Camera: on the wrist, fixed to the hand. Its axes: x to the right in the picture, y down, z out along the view.
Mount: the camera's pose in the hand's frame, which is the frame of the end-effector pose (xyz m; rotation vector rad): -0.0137 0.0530 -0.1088 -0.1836 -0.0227 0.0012
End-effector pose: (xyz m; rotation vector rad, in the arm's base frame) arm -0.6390 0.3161 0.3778 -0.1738 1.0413 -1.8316
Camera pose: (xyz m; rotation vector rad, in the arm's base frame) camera -0.6536 0.3820 0.2764 -0.3030 1.1931 -1.7282
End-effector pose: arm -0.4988 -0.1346 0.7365 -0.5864 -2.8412 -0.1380
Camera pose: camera -0.4424 -0.1064 0.8407 -0.6297 -2.8693 -0.3978
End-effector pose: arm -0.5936 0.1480 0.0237 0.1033 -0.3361 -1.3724
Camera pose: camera -0.5138 0.1586 -0.0677 -0.0645 -0.2277 -1.3977
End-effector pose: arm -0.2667 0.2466 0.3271 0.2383 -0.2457 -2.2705
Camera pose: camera -0.1923 0.2121 0.2370 0.1164 -0.0482 -2.2787
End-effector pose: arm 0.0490 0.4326 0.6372 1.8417 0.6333 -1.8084
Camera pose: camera 0.1667 0.4598 0.6531 1.6977 0.7627 -1.7069
